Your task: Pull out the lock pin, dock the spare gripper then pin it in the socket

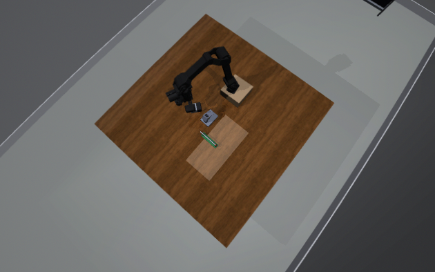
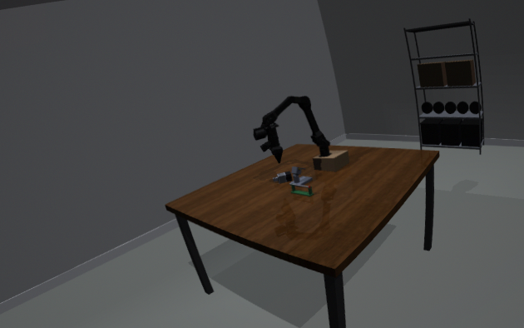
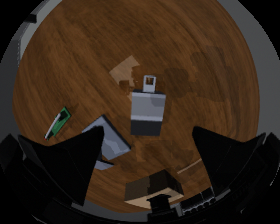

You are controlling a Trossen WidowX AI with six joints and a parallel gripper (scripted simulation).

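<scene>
The spare gripper lies 1 cm behind my gripper tip and 11 cm below it. From my gripper tip the other things lie so: green rack 13 cm ahead, 23 cm to the left, 11 cm below; then grey mount 1 cm ahead, 14 cm to the left, 8 cm below.
</scene>
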